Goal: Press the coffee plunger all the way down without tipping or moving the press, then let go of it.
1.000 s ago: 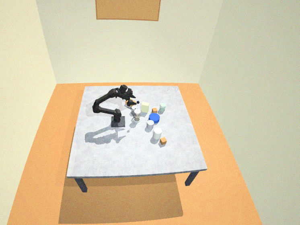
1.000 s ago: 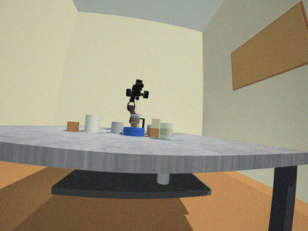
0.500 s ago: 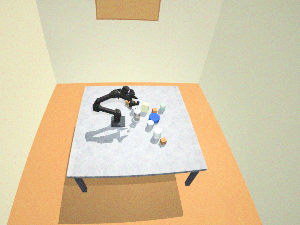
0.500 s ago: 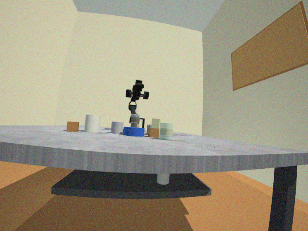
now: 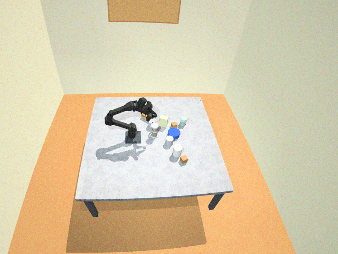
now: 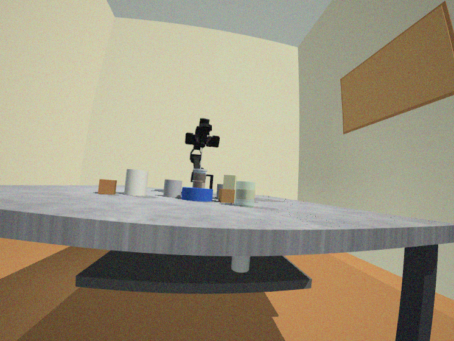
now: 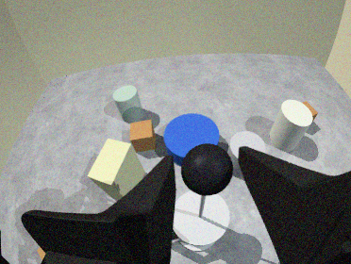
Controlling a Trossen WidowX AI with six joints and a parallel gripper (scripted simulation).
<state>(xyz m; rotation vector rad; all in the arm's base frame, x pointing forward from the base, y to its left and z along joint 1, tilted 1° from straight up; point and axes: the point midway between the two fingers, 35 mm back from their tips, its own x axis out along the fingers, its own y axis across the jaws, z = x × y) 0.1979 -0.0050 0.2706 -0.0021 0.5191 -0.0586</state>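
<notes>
Now: gripper tip 10 mm past the coffee press, 20 mm to the right of it and 130 mm above it. From my gripper tip the other things lie so: pale green cylinder 320 mm ahead, 130 mm to the left, 220 mm below; blue disc 190 mm ahead, 20 mm to the right, 240 mm below; pale yellow box 110 mm ahead, 130 mm to the left, 210 mm below.
</notes>
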